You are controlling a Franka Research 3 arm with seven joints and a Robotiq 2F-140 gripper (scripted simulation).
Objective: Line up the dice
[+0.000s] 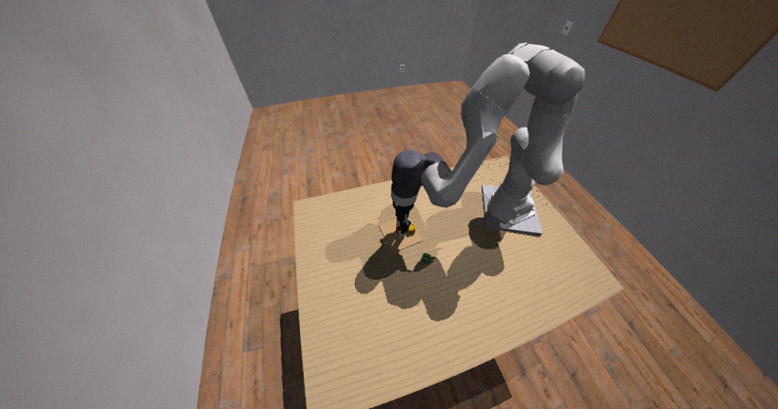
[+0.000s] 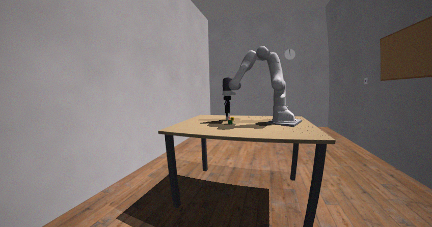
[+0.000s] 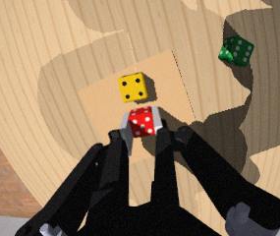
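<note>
Right now my hand is 2 cm above the red die. Also, from my hand: yellow die (5 cm behind, 2 cm below); then green die (13 cm to the left, 7 cm behind, 3 cm below); then tan mat (4 cm below).
</note>
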